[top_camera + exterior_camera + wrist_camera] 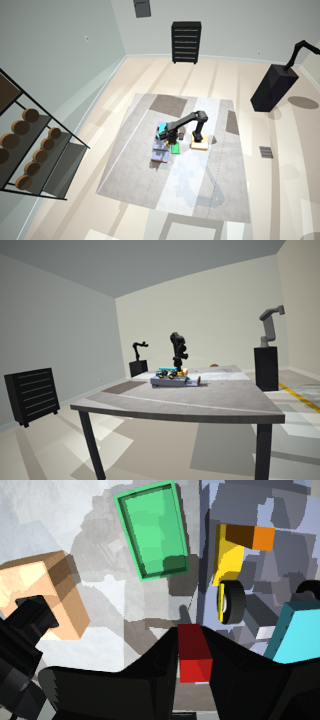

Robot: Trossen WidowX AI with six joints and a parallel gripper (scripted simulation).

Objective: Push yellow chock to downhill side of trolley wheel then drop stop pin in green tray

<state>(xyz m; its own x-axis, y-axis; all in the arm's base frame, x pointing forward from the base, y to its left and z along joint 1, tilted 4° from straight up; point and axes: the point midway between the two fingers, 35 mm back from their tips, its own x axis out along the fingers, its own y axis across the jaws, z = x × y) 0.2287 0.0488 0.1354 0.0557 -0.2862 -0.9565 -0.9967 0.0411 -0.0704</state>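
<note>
Right now the green tray is 15 cm below my gripper tip, 4 cm to the left of it and 3 cm behind it. Round my gripper tip: yellow chock: 6 cm below, 5 cm ahead, 3 cm to the left; trolley: 10 cm ahead, 6 cm to the right, 3 cm below; red-headed stop pin: right at my gripper tip.
</note>
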